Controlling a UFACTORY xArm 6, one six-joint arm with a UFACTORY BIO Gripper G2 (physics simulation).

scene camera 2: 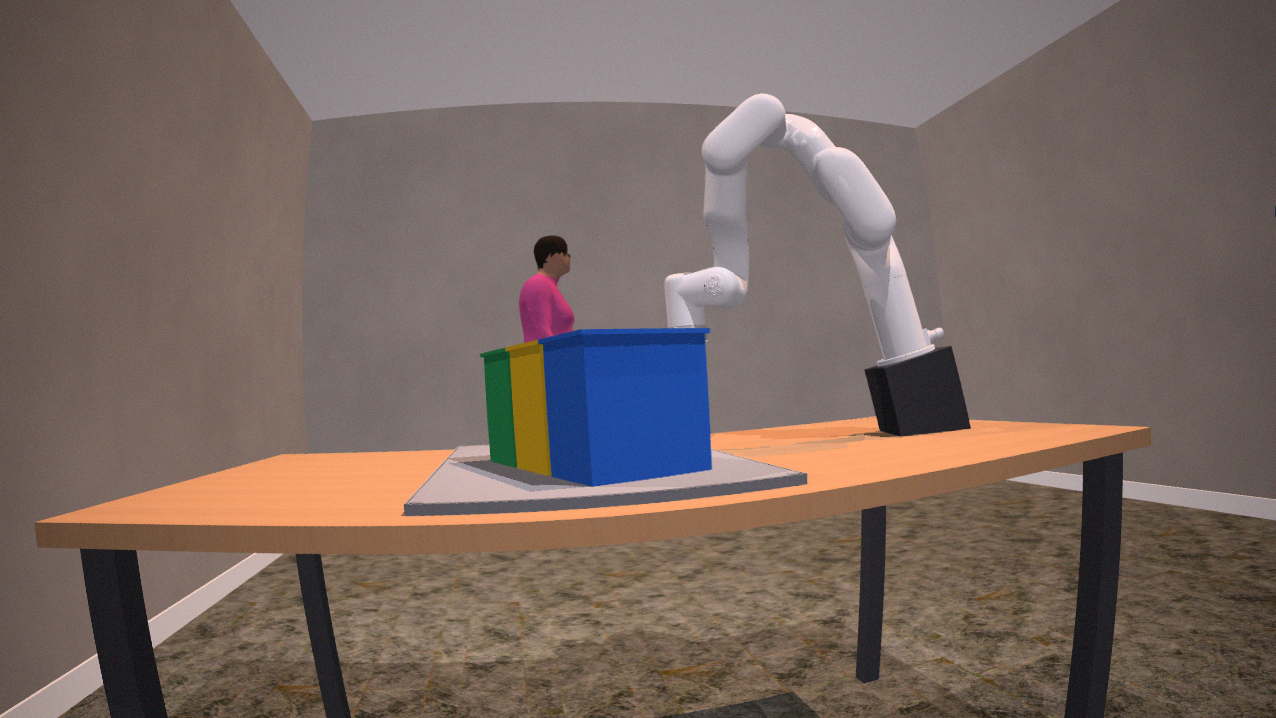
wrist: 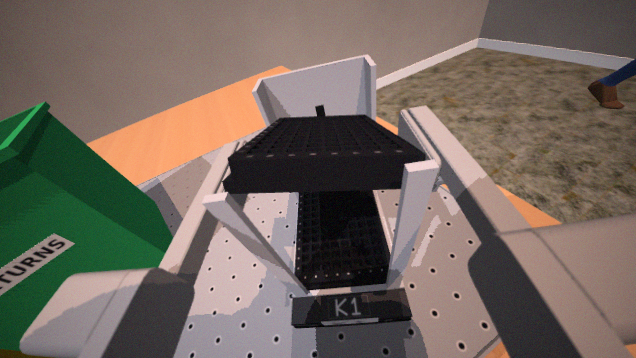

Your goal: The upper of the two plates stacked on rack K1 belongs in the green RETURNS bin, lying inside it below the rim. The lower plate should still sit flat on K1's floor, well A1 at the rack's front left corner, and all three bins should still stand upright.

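Pixels of known places: hand, tool point: (wrist: 322, 162); arm's base, link origin: (scene camera 2: 906, 357).
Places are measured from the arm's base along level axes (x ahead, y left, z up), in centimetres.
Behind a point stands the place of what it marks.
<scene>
My gripper (wrist: 327, 142) @[x 54.3, y -21.3, z 0.9 cm] is shut on the upper plate (wrist: 320, 172) @[x 52.8, y -20.7, z 1.7 cm], a black well plate held across its width, high in rack K1 (wrist: 412, 215) @[x 50.3, y -23.5, z -0.4 cm] near the tops of the front posts. A gap separates it from the lower plate (wrist: 342, 237) @[x 56.1, y -22.0, z -10.7 cm], a black plate that sits low between the posts and looks flat. Its well letters are too small to read. The green RETURNS bin (scene camera 2: 499, 406) @[x 75.8, y 8.4, z -3.9 cm] (wrist: 90, 195) @[x 64.9, y -3.8, z -1.1 cm] stands upright left of the rack in the wrist view. In the scene view, the gripper, rack and plates are hidden behind the bins.
The yellow bin (scene camera 2: 529, 410) @[x 70.6, y 20.4, z -4.4 cm] and blue bin (scene camera 2: 649, 406) @[x 55.8, y 33.9, z -4.4 cm] stand upright in a row with the green one on the grey board (scene camera 2: 758, 473) @[x 43.9, y 38.2, z -13.1 cm]. The rack's tall back wall (wrist: 320, 90) @[x 63.9, y -25.4, z 0.3 cm] rises behind the held plate. A person in pink (scene camera 2: 542, 303) stands beyond the table.
</scene>
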